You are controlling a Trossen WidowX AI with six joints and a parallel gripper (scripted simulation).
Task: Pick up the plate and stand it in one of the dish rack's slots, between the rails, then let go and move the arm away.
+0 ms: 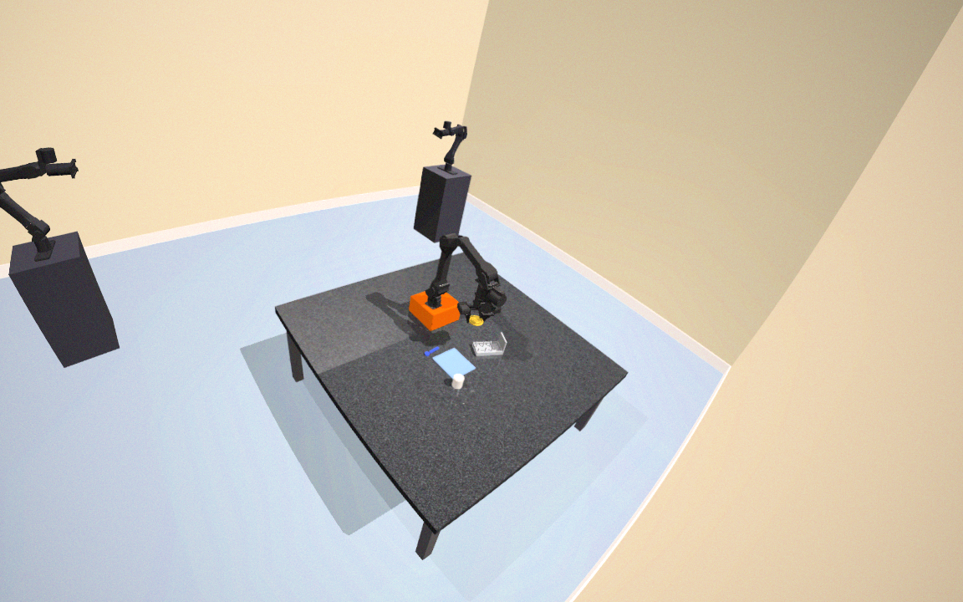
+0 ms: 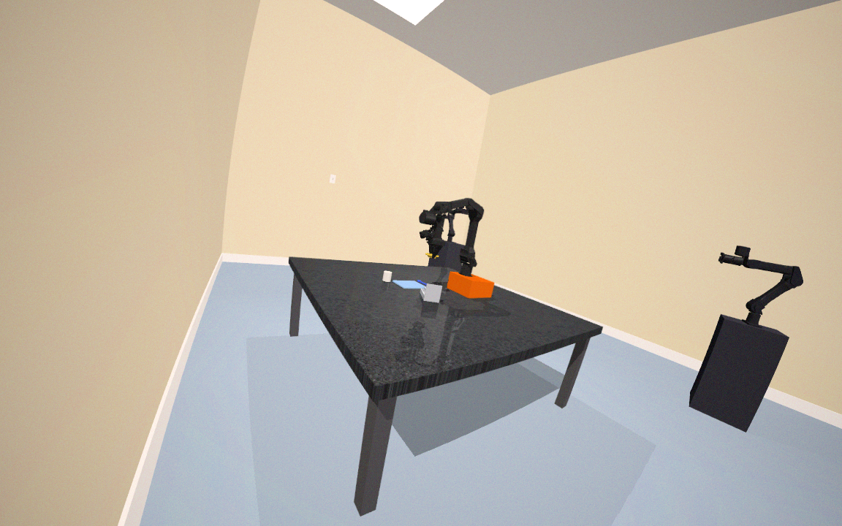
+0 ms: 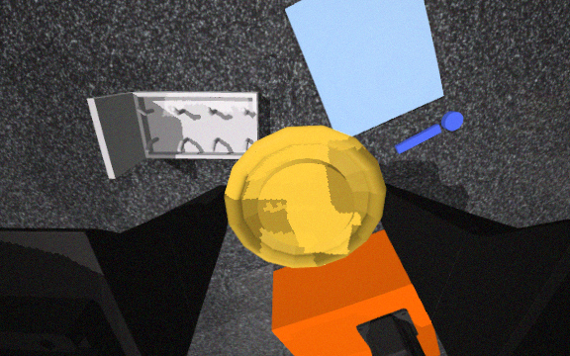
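The dish rack lies 5 cm ahead of my gripper tip, 9 cm to the left of it and 16 cm below it. From my gripper tip the other things lie so: white cup: 12 cm ahead, 19 cm to the right, 16 cm below; then yellow plate: 1 cm above; then blue spoon: 9 cm behind, 15 cm to the right, 18 cm below.
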